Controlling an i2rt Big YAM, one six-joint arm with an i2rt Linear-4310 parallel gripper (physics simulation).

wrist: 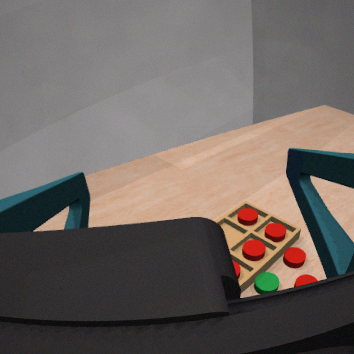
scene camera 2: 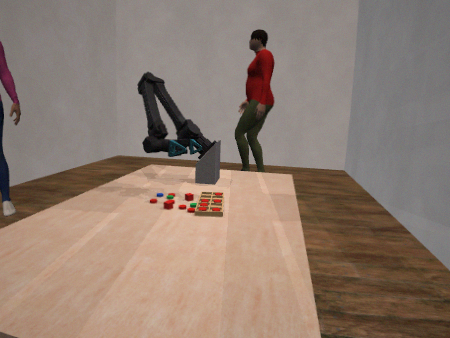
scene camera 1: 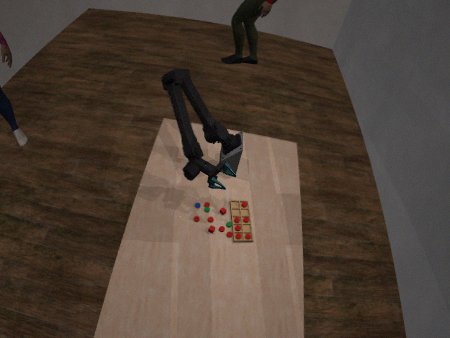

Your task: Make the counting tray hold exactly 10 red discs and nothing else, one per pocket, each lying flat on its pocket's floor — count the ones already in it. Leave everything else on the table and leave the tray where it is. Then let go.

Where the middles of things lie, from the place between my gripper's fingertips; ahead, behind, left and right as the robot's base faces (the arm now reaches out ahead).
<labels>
My hand is 20 cm above the wooden counting tray point(wrist: 236, 234), 10 cm short of it and 8 cm to the right of it.
</labels>
